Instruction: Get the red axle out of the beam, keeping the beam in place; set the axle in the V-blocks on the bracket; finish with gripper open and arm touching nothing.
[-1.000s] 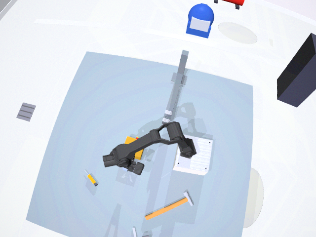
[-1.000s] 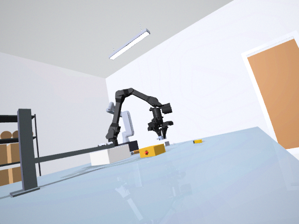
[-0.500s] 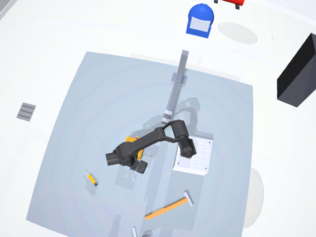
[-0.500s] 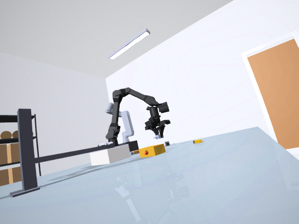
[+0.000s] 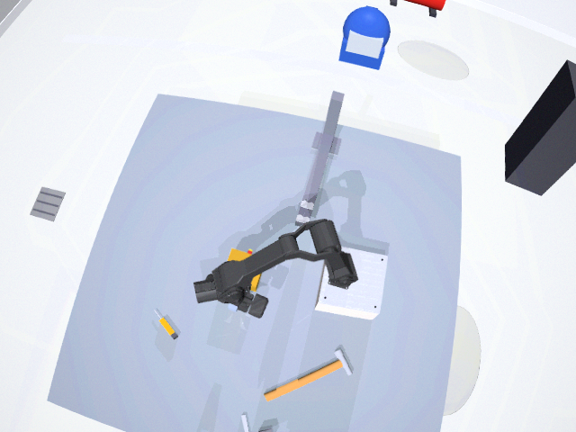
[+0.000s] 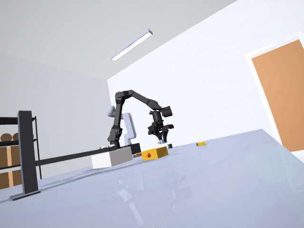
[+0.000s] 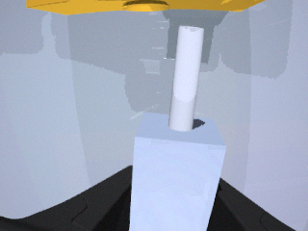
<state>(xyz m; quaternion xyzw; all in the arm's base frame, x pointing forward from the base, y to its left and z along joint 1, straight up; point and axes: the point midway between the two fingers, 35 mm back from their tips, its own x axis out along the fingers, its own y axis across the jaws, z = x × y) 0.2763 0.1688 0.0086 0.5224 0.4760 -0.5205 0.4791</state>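
Now: gripper tip 120 mm to the left of the yellow beam, 40 mm above it and 20 mm short of it. From my gripper tip the other things lie so: yellow tool (190 mm ahead, 130 mm to the left, 60 mm below); grey block (20 mm to the right, 10 mm above).
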